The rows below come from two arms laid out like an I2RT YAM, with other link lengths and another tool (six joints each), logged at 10 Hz.
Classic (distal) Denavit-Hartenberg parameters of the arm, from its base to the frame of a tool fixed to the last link. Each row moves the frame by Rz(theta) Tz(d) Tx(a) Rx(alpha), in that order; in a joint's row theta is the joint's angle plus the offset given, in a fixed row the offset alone. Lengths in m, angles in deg.
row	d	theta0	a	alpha
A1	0.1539	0	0.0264	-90
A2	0	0	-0.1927	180
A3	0	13.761	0.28	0
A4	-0.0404	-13.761	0.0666	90
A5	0.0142	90	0	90
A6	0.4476	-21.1	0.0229	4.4
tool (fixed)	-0.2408	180	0	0
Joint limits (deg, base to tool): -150..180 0..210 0..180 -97..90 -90..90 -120..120
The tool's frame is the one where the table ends.
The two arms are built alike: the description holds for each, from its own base.
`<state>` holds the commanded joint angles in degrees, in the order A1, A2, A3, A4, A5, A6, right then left.
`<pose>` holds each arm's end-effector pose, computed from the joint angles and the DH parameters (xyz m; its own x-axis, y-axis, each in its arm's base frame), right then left.
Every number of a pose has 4 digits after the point.
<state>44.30 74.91 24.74 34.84 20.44 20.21 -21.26 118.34 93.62 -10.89 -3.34 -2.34</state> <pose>0.3503 0.2667 0.0757 -0.4163 0.9029 -0.1073 0.1139 0.1689 0.9790 0.5715 -0.1964 0.0920 0.0758 0.9533 -0.2923 0.5628 0.2011 0.8018</pose>
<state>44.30 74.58 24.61 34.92 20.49 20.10 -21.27 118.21 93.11 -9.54 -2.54 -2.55</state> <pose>0.3504 0.2665 0.0774 -0.4155 0.9032 -0.1077 0.1097 0.1673 0.9798 0.5724 -0.2000 0.0942 0.0884 0.9476 -0.3070 0.5551 0.2090 0.8051</pose>
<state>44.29 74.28 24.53 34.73 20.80 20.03 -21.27 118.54 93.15 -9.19 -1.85 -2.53</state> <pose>0.3506 0.2651 0.0783 -0.4107 0.9051 -0.1100 0.1087 0.1685 0.9797 0.5721 -0.2026 0.0926 0.0975 0.9447 -0.3132 0.5584 0.2086 0.8029</pose>
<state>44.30 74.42 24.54 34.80 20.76 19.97 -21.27 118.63 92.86 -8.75 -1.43 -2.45</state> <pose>0.3505 0.2653 0.0777 -0.4117 0.9045 -0.1112 0.1090 0.1701 0.9794 0.5715 -0.2040 0.0910 0.1039 0.9430 -0.3162 0.5599 0.2073 0.8022</pose>
